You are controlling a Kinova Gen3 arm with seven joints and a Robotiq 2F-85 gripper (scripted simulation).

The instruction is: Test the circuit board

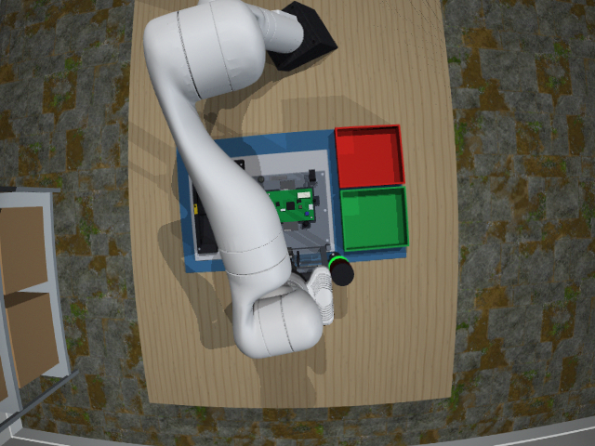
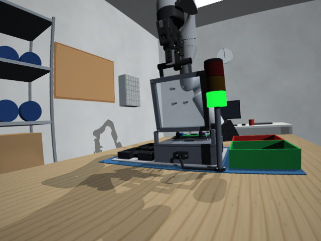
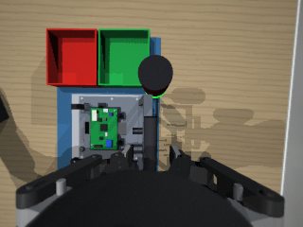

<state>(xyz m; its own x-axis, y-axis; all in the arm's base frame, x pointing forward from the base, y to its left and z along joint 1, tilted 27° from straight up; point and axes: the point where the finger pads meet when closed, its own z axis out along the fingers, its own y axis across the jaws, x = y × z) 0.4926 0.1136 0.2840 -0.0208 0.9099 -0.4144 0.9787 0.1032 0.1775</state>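
Right now my hand is 130 mm past the green circuit board and 200 mm above it. The rest, counted from my hand: black hook: 200 mm behind, 50 mm to the left, 190 mm below; clear lid: 20 mm behind, 90 mm below; green bin: 90 mm behind, 200 mm to the left, 260 mm below.
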